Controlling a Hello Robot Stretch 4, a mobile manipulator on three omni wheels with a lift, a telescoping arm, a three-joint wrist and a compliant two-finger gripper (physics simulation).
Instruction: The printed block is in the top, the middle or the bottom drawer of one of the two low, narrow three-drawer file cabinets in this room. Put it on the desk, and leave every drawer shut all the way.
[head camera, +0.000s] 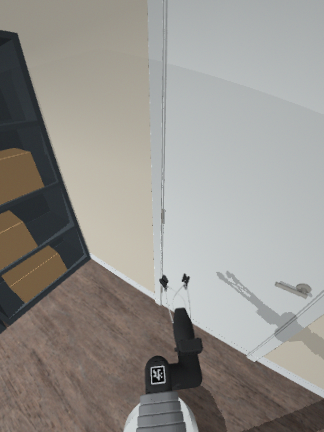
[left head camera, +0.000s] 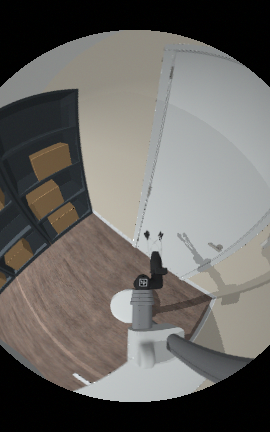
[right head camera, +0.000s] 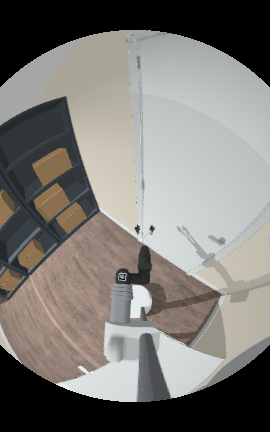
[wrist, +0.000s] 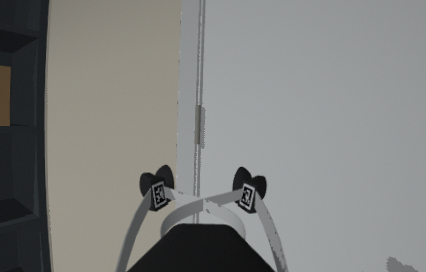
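Where they show: gripper, between the fingertips: (head camera: 173, 274) (left head camera: 153, 230) (right head camera: 144, 224) (wrist: 203, 180); robot's base, origin of its link: (left head camera: 128, 304) (right head camera: 133, 300).
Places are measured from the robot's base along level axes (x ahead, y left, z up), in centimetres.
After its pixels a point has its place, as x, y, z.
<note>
My gripper (head camera: 175, 281) {48.2, -8.7, 94.6} (left head camera: 153, 235) {48.2, -8.7, 94.6} (right head camera: 145, 229) {48.2, -8.7, 94.6} (wrist: 203, 180) {48.2, -8.7, 94.6} is open, its two fingertips apart with nothing between them. It is held out in front of the white door, near the hinge side. The printed block, the file cabinets and the desk do not show in a form that I can make out in these views.
A white door (head camera: 240, 175) {62.2, -33.0, 130.0} (left head camera: 200, 165) {65.1, -29.3, 133.7} (right head camera: 190, 160) {63.2, -31.8, 129.6} (wrist: 320, 125) {65.4, -28.8, 100.6} with a lever handle (head camera: 294, 288) {40.3, -61.6, 87.1} stands ahead and right. A dark shelf unit (head camera: 47, 125) {142.7, 68.9, 138.2} (left head camera: 85, 185) (right head camera: 82, 160) with brown boxes stands at the left. A beige wall (head camera: 110, 150) {104.9, 19.5, 128.4} runs between them.
</note>
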